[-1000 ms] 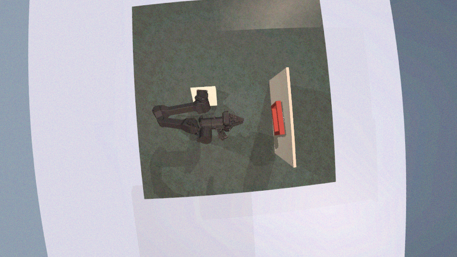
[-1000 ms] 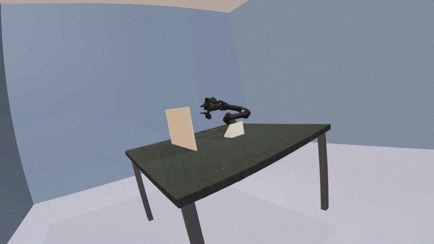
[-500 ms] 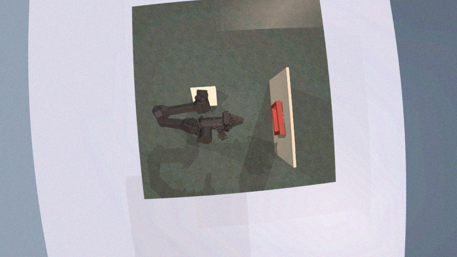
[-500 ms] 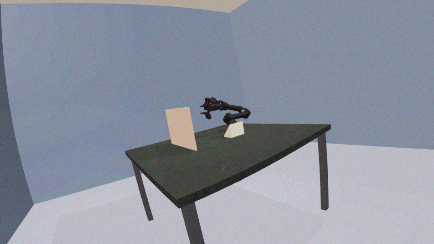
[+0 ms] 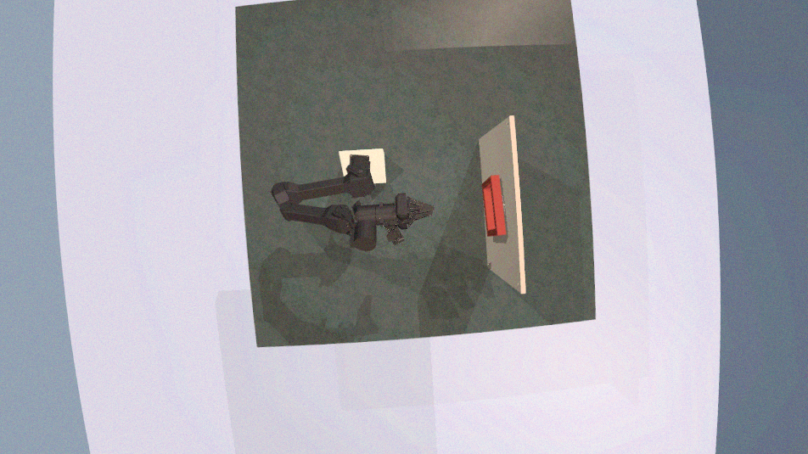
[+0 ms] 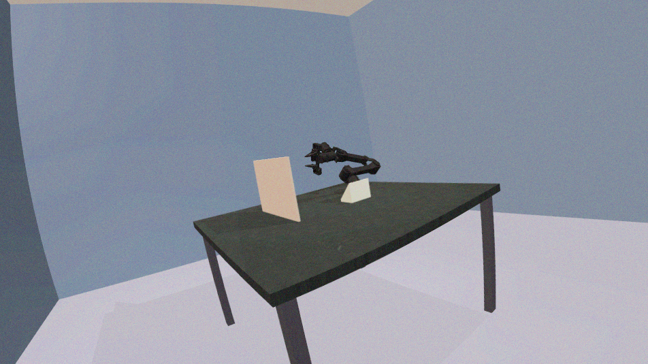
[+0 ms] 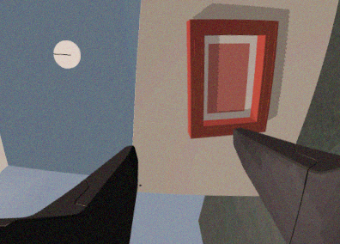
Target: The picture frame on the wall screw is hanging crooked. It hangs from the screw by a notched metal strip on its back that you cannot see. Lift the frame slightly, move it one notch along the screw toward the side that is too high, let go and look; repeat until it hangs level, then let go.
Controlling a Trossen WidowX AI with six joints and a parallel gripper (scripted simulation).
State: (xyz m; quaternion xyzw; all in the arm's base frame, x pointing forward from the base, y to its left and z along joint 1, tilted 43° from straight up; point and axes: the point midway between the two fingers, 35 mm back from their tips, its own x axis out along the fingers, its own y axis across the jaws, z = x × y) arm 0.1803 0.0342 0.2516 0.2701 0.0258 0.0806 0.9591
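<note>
The picture frame lies 20 cm ahead of my gripper tip, 2 cm to the left of it and 9 cm below it. Round my gripper tip: beige wall panel (21 cm ahead, 3 cm to the left, 11 cm below).
</note>
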